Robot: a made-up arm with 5 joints. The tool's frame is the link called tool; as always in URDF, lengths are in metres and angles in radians. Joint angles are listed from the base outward. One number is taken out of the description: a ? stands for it. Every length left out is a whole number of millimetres.
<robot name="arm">
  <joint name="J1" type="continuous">
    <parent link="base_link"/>
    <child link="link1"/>
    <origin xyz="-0.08 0.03 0.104" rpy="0 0 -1.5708"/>
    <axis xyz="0 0 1"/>
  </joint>
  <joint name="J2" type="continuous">
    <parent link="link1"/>
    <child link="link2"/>
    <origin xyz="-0.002 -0.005 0" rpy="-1.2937 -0.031 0.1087"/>
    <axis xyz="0 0 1"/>
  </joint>
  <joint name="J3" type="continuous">
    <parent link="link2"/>
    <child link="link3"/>
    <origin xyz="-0.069 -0.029 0" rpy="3.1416 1.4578 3.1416"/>
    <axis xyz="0 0 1"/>
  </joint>
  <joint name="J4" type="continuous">
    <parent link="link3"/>
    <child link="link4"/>
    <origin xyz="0.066 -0.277 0" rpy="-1.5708 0 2.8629"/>
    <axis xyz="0 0 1"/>
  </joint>
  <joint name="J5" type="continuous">
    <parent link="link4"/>
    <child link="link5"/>
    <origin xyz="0.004 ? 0" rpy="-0.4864 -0.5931 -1.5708"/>
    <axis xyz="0 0 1"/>
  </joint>
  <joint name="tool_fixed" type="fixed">
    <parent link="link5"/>
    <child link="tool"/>
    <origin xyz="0.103 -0.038 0" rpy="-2.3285 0.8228 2.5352"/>
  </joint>
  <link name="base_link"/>
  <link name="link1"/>
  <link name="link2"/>
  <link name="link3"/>
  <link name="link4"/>
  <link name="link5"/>
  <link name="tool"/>
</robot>
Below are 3 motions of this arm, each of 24 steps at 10 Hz.
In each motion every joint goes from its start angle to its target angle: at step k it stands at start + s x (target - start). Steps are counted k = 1, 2, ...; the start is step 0. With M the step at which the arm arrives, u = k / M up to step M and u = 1 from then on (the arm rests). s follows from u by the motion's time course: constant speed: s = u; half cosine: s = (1 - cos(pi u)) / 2; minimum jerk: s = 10 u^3 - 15 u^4 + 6 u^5.
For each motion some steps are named. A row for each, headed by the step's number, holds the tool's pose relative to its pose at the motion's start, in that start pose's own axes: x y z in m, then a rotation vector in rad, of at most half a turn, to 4 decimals.
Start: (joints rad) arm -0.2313 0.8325 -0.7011 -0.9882 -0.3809
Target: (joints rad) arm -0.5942 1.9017 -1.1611 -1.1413 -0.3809
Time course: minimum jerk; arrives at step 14
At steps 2, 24:
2: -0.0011 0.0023 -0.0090 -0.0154 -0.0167 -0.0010
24: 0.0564 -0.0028 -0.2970 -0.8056 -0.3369 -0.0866

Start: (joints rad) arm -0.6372 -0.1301 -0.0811 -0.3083 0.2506
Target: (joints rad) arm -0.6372 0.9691 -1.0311 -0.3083 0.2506
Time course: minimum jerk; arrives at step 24
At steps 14, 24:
14: -0.0368 0.1884 -0.2809 -0.4054 -0.7950 -0.4342
24: 0.0409 0.1982 -0.4224 -0.7710 -1.1647 -0.5493

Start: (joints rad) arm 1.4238 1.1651 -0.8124 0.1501 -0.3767
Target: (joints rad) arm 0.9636 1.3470 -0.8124 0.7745 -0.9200
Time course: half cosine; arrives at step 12
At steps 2, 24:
2: 0.0041 0.0055 0.0121 -0.0065 0.0483 -0.0085
24: 0.1270 0.0709 0.1658 -0.0379 0.7824 -0.1520

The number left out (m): 0.065
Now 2 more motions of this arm.
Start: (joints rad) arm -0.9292 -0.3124 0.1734 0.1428 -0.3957
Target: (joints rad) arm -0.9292 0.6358 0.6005 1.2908 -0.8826
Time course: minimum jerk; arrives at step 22
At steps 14, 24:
14: 0.1478 0.2392 0.0759 -0.1869 0.6110 -0.7209
24: 0.2333 0.2708 0.0990 -0.1277 0.8700 -0.9356

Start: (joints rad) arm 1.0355 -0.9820 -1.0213 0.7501 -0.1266
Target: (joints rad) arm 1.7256 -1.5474 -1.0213 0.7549 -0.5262
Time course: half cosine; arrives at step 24
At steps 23, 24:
23: 0.2274 -0.2071 0.0661 0.4557 0.6369 0.7738
24: 0.2287 -0.2076 0.0662 0.4576 0.6406 0.7764

